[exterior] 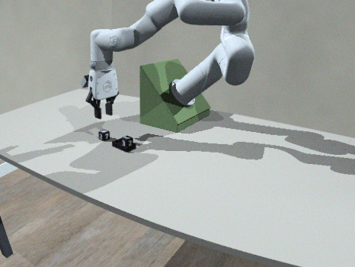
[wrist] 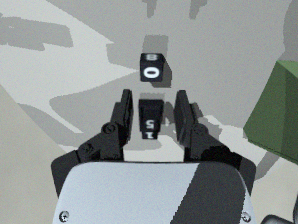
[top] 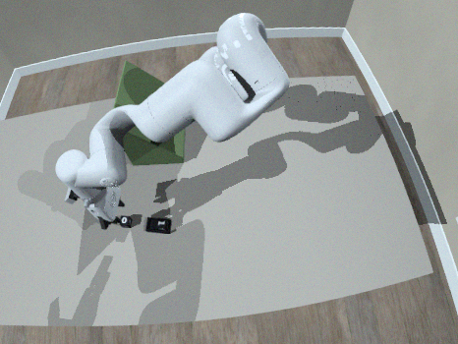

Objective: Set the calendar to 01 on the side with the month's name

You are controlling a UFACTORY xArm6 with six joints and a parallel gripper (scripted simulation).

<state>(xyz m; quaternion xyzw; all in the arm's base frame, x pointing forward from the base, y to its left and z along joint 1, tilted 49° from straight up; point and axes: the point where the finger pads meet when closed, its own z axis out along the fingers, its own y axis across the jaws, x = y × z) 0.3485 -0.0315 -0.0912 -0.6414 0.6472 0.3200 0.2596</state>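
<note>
Now: the black cube 90 mm below my hand. Round my hand: black tray 10 mm ahead, 110 mm to the left, 100 mm below.
</note>
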